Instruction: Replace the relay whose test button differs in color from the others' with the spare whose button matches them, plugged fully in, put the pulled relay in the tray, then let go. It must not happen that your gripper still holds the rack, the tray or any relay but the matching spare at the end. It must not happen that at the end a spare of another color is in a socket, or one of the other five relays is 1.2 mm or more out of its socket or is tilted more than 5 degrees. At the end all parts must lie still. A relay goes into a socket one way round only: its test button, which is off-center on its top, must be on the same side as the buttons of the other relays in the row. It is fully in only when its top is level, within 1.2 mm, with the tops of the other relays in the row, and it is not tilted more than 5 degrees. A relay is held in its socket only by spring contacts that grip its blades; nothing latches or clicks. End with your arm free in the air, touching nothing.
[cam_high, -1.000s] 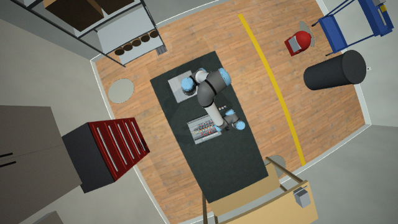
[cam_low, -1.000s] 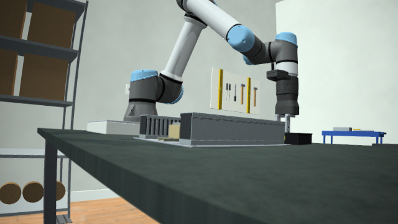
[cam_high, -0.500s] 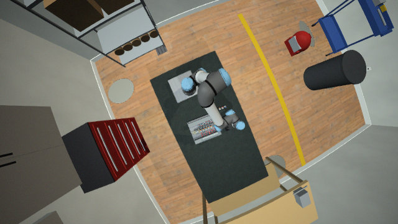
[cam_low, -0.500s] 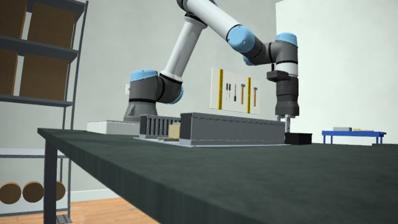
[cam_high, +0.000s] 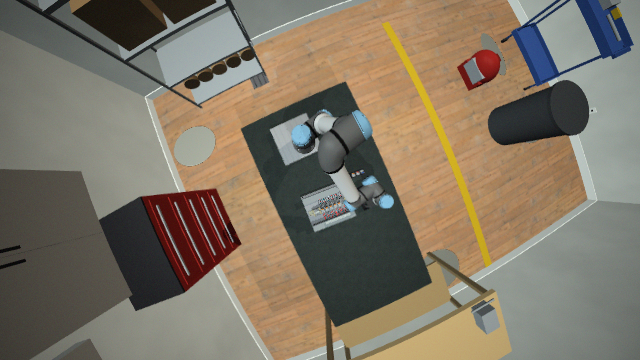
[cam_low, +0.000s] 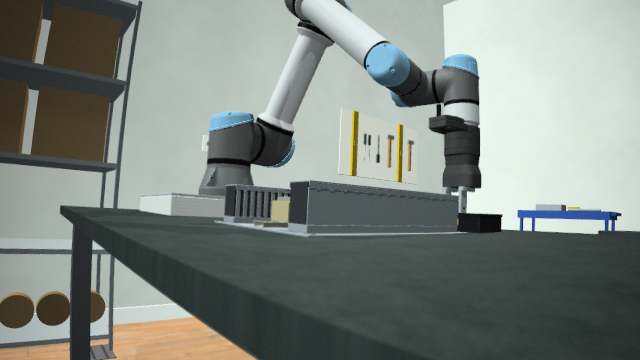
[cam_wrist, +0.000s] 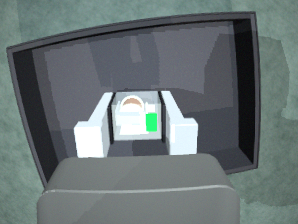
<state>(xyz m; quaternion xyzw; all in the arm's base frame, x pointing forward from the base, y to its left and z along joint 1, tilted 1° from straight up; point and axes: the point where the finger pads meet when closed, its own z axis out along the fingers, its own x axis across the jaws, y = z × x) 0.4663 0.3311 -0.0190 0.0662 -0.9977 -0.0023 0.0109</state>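
Right now my hand is 2 cm above the tray. Round my hand: panel (27 cm to the right, 4 cm below); white relay (1 cm below).
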